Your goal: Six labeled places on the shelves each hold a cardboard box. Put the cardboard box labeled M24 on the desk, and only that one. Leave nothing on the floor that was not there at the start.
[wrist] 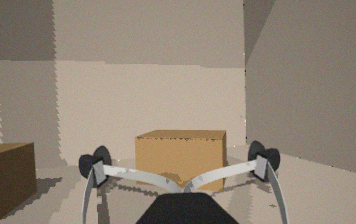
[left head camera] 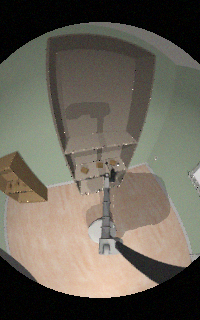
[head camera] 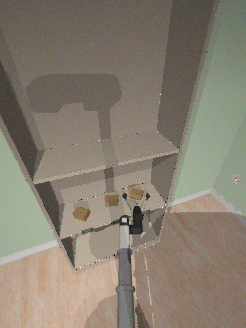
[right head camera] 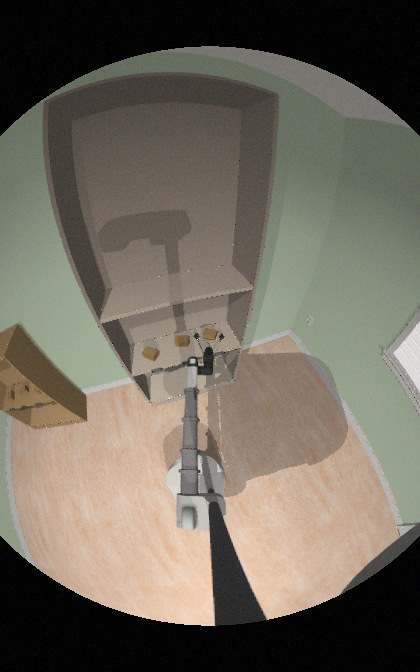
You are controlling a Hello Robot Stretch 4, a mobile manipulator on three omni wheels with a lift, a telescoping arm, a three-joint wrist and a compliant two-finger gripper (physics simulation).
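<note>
A cardboard box [head camera: 136, 193] [right head camera: 210, 334] [wrist: 180, 156] sits at the right on the lower shelf of the tall bookcase [head camera: 65, 162] [right head camera: 135, 305]. My gripper [head camera: 136, 196] [right head camera: 209, 337] [wrist: 179, 156] is open. Its fingertips stand wide apart at either side of this box, near its front part, and hold nothing. A second box [head camera: 111, 200] [right head camera: 182, 340] [wrist: 14, 177] sits to the left, and a third box [head camera: 81, 214] [right head camera: 151, 353] farther left. The label strips on the shelf's front edge cannot be read. I cannot make out the desk.
The bookcase's right side panel [right head camera: 257, 210] stands close to the right of the gripper. The upper shelf board is above the gripper. A smaller brown shelf unit [left head camera: 30, 180] [right head camera: 55, 375] stands at the left. A dark grey surface [right head camera: 390, 560] shows at the lower right.
</note>
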